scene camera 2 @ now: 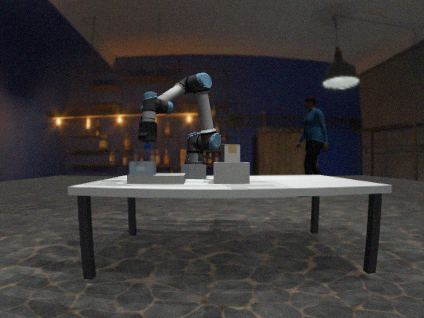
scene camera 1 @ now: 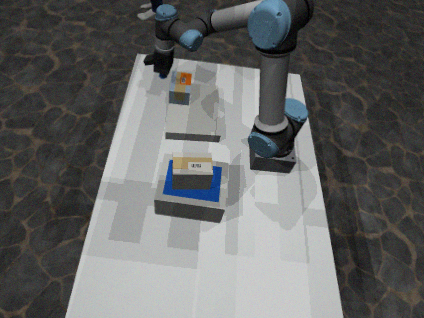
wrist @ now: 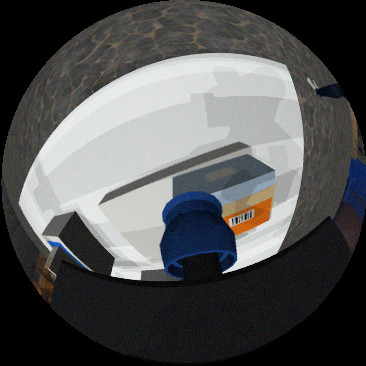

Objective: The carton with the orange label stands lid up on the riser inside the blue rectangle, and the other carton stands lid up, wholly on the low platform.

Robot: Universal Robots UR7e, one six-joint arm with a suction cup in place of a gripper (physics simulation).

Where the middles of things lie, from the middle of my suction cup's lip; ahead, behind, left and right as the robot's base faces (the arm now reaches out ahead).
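Scene:
Low platform (scene camera 1: 200, 120): 18 cm below my suction cup, 15 cm behind it, 1 cm to the left of it.

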